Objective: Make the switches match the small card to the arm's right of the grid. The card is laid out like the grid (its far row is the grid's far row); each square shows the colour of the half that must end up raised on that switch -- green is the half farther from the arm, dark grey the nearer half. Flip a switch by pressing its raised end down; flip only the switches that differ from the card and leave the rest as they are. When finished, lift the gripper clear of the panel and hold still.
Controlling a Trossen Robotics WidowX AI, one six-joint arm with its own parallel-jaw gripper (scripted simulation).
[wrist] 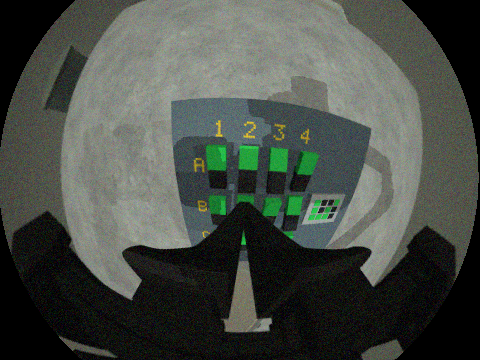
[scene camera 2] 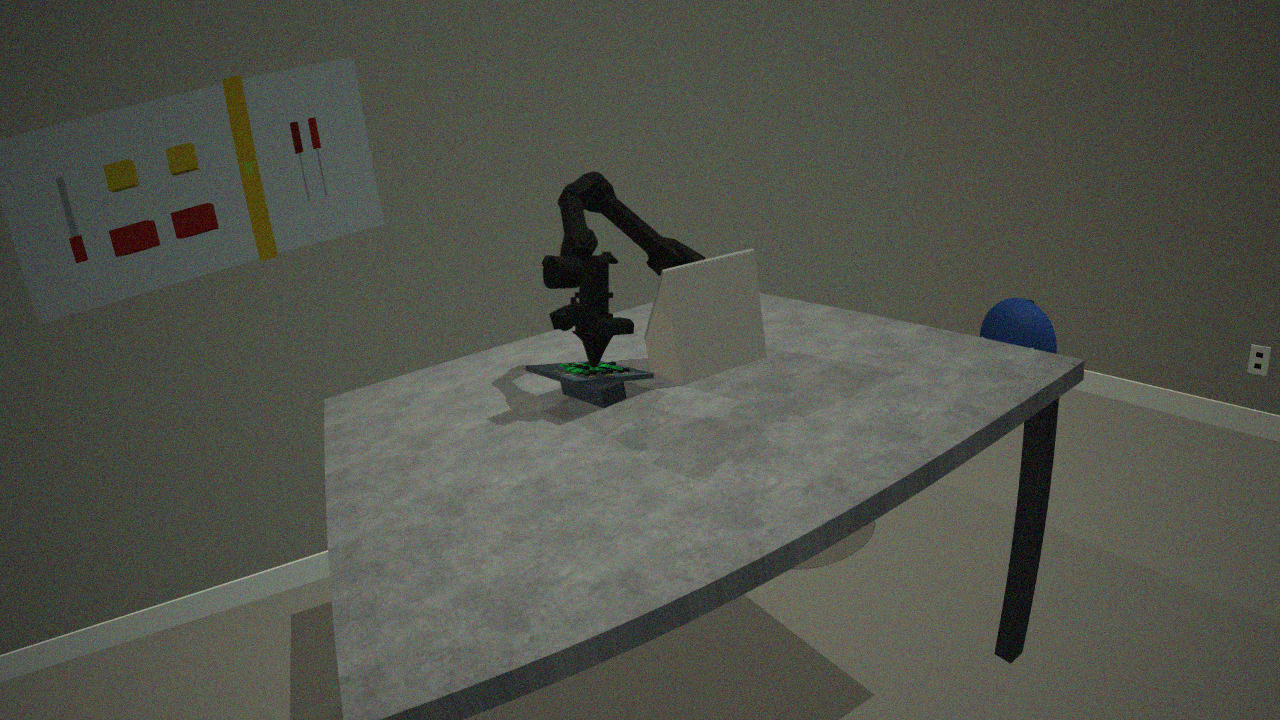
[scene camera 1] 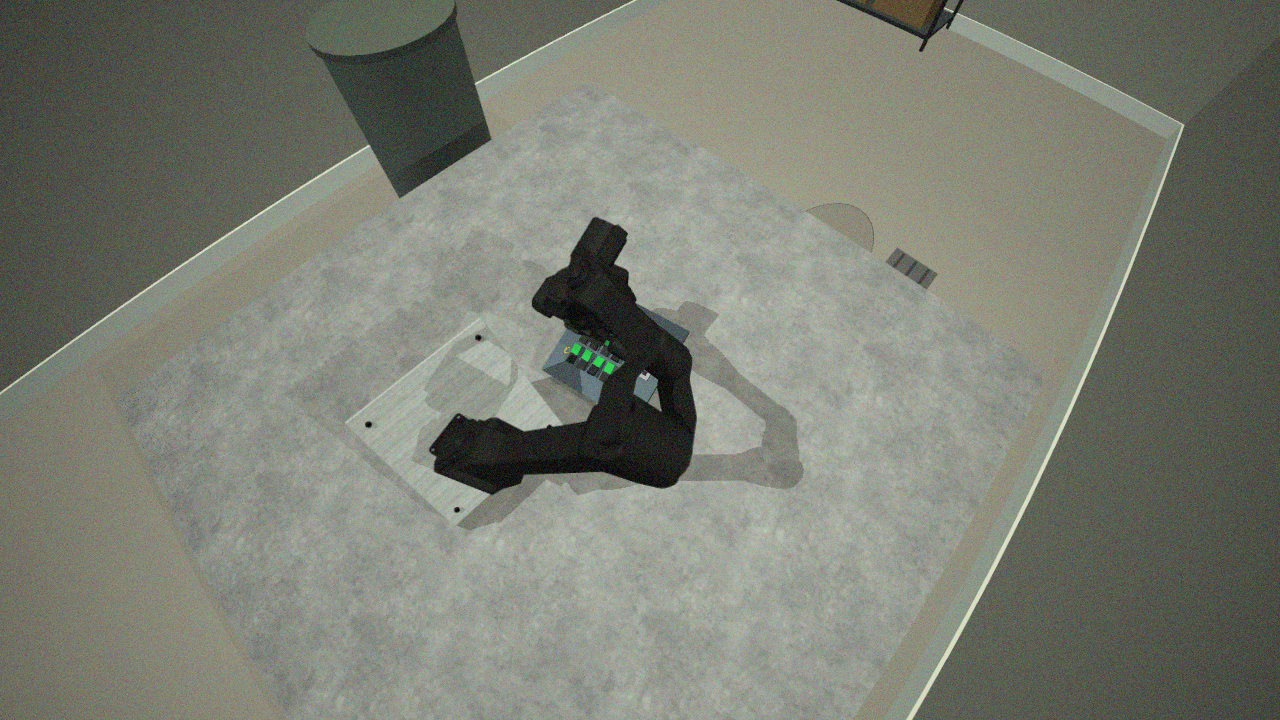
Labels:
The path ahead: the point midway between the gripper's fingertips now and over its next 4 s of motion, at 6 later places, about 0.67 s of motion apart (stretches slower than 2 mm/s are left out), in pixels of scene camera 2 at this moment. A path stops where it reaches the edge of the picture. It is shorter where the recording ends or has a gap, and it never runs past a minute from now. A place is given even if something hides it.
My gripper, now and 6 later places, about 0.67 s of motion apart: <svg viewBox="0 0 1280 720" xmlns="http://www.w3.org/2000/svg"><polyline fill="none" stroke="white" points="593,367 593,336 610,345 611,360 611,362 611,363 608,337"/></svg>

